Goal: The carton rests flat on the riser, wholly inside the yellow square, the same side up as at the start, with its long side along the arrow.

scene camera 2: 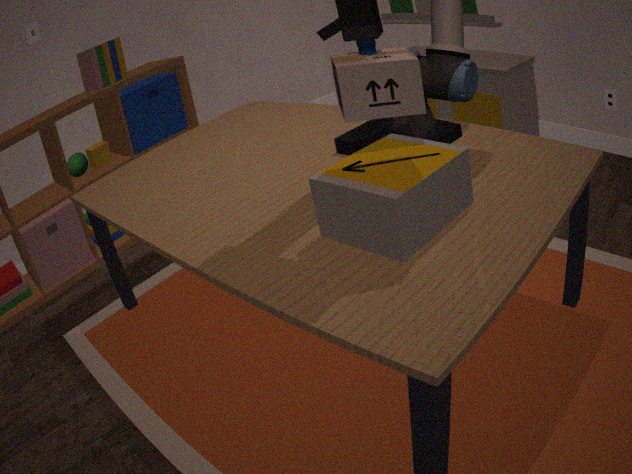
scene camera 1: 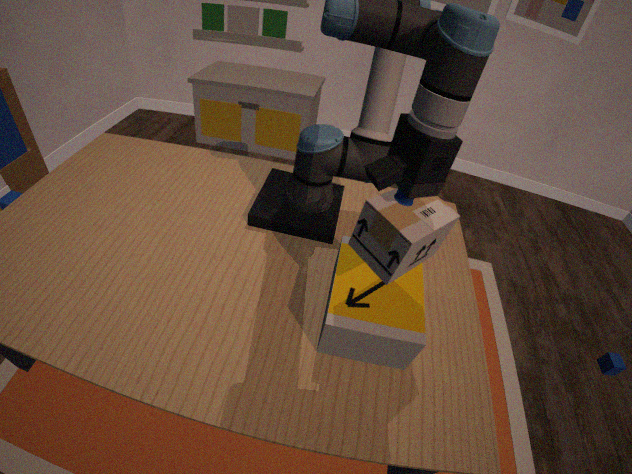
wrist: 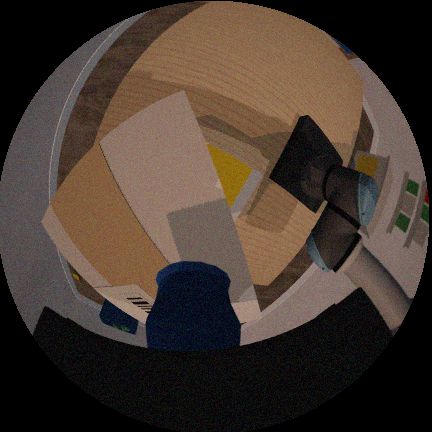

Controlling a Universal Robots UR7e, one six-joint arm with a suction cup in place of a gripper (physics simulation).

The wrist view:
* my suction cup: 188, 313
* carton: 147, 194, held by my suction cup
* grey riser: 238, 180, on the table
